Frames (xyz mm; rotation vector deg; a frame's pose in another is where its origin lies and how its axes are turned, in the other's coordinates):
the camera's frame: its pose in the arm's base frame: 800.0 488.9 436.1 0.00 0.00 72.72
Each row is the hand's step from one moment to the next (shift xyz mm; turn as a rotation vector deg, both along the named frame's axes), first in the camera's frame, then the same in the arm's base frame.
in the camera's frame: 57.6 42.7 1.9 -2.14 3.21 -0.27
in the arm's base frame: -23.7 67.7 1.9 -3.70 -1.09 -0.27
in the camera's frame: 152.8 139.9 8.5 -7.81 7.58 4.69
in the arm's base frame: -88.2 187.5 8.5 -9.56 -5.21 4.69
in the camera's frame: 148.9 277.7 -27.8 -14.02 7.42 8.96
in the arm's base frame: -220.9 224.7 -27.8 -11.25 -11.18 8.96
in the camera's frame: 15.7 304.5 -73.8 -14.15 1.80 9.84
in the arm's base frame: -286.1 105.4 -73.8 -5.92 -12.98 9.84
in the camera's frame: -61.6 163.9 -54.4 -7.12 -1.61 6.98
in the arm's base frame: -174.8 -10.1 -54.4 -0.58 -7.28 6.98
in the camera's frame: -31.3 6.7 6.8 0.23 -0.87 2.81
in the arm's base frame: -15.7 -27.9 6.8 0.90 -0.04 2.81
